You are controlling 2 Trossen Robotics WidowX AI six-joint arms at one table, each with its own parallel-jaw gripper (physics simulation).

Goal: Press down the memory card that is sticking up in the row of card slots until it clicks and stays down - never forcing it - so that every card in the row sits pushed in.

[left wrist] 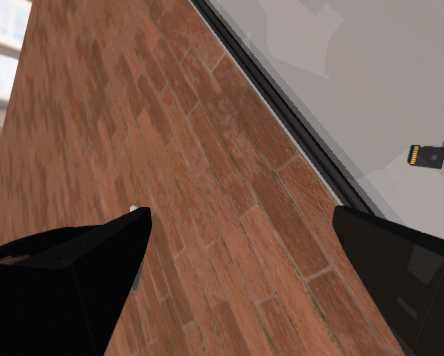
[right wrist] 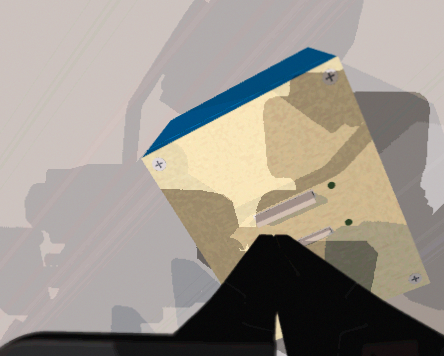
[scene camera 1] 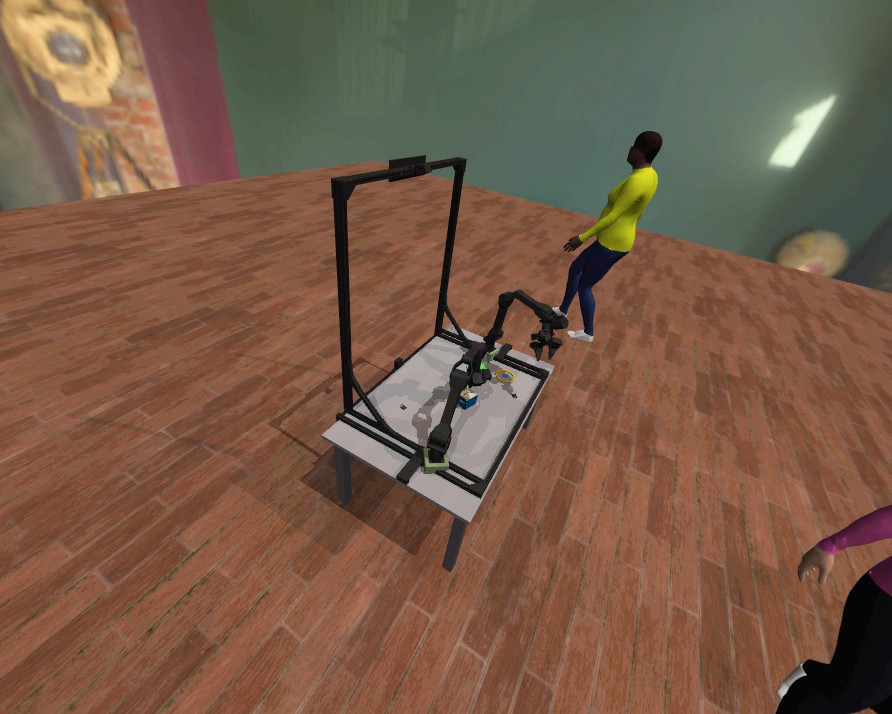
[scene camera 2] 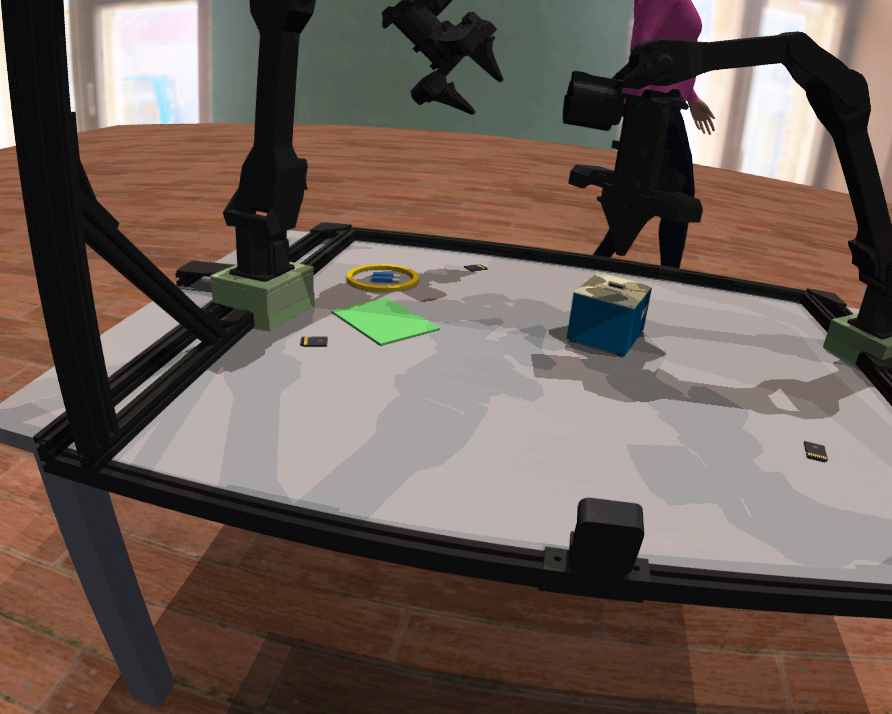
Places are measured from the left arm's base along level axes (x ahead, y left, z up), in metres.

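Where they show: left gripper, between the fingertips: [left wrist: 242,215] [scene camera 1: 543,360] [scene camera 2: 488,97]; right gripper, between the fingertips: [right wrist: 272,249] [scene camera 1: 469,387] [scene camera 2: 620,255]; left arm's base, origin of its link: [scene camera 1: 488,348] [scene camera 2: 262,270]; right arm's base, origin of its link: [scene camera 1: 436,456] [scene camera 2: 872,328].
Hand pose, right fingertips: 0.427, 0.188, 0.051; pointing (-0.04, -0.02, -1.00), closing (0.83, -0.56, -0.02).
Note:
Each offset is from my right fingertips to the centre of the thing, as dx, dy, dz. "spot": to the spot under its first point. Level surfaces: height alone.
A blue box {+0.002, -0.018, -0.074} [scene camera 1: 467,401] [scene camera 2: 606,323] with a cream top stands on the table. In the right wrist view its cream top {dz -0.041} [right wrist: 225,170] has a row of slots. One pale card {+0.002, -0.009, -0.049} [right wrist: 285,209] shows a broad face and appears to stick up; a second, thinner card edge {spot: +0.007, -0.027, -0.039} [right wrist: 317,236] lies beside it, partly behind the fingers. My right gripper [scene camera 2: 618,251] [right wrist: 272,249] is shut and empty, pointing down above the box; its fingertips hide part of the row. My left gripper [scene camera 1: 546,357] [scene camera 2: 486,95] [left wrist: 242,215] is open and empty, raised past the table's edge.
Loose dark cards {-0.310, -0.235, -0.107} [scene camera 2: 313,341] {-0.249, +0.139, -0.107} [scene camera 2: 476,267] {+0.274, -0.190, -0.107} [scene camera 2: 815,451] [left wrist: 427,156] lie on the table. A green sheet {-0.269, -0.134, -0.107} [scene camera 2: 385,321] and a yellow ring {spot: -0.387, -0.028, -0.102} [scene camera 2: 350,277] around blue pieces {-0.350, +0.006, -0.105} [scene camera 2: 383,276] lie at the left. A black block [scene camera 2: 606,532] is on the near rail; a frame post [scene camera 1: 342,297] rises above the table.

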